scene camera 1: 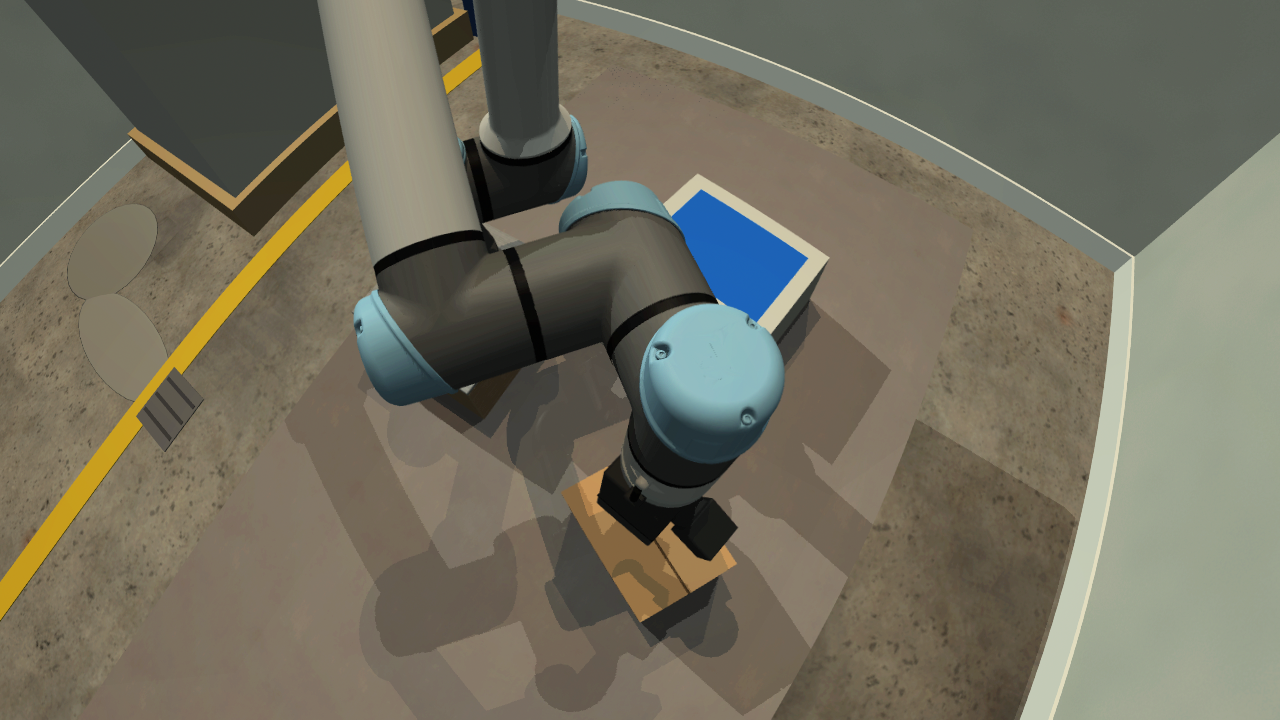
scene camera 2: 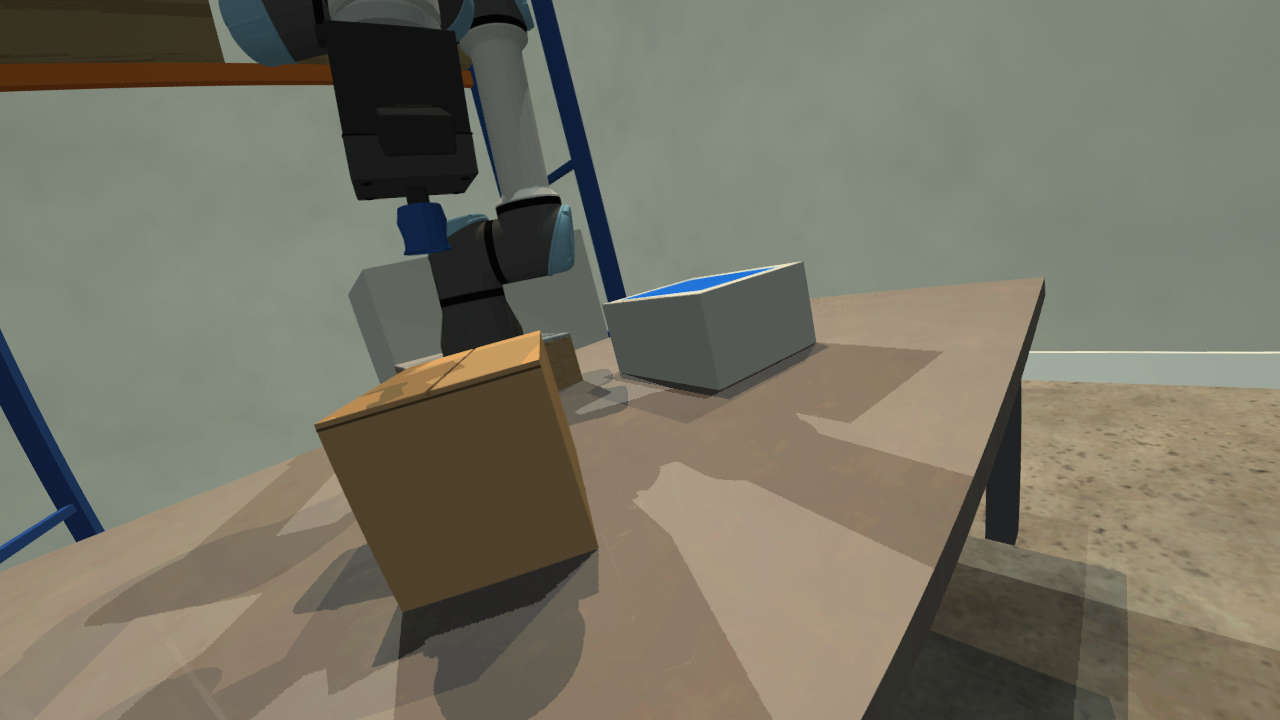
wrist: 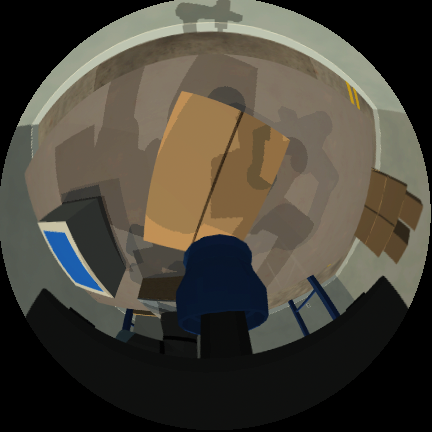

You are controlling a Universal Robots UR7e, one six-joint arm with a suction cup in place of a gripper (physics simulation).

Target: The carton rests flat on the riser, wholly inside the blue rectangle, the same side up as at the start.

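Places are measured from the arm's base along level axes (x ahead, y left, z up), in centimetres.
Pixels of known places: hand, its tool point: (scene camera 2: 428, 251) (wrist: 217, 263).
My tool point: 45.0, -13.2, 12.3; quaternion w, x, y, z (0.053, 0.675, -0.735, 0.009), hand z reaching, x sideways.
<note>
Ahead of a thing's pixels: the offset from my tool point to its top centre, as dx, dy, dz. Level surfaces: height alone.
The brown carton @[+1.3, -0.8, -8.8] (scene camera 1: 662, 600) (scene camera 2: 465, 474) (wrist: 195, 165) stands upright on the table, its seamed top facing up. The light grey riser @[-12.4, +37.9, -9.8] (scene camera 1: 816, 259) (scene camera 2: 662, 344) (wrist: 95, 235) stands apart from it on the same table. The blue rectangle @[-12.4, +37.9, -9.8] (scene camera 1: 742, 250) (scene camera 2: 702, 282) (wrist: 71, 257) lies on the riser's top; the arm hides part of it in scene camera 1. My gripper, a blue suction cup (scene camera 2: 425, 250) (wrist: 218, 242), is open and holds nothing. It hangs above the carton with a visible gap. In scene camera 1 the wrist hides the cup and part of the carton's top.
The arm's base block (scene camera 1: 483, 398) (scene camera 2: 563, 358) (wrist: 160, 288) stands on the table @[dz -21.8] (scene camera 2: 760, 501). The arm's elbow passes close over the riser's near side in scene camera 1. A blue rack post (scene camera 2: 581, 161) stands behind. Stacked boxes (wrist: 382, 200) show at the right of the wrist view.
</note>
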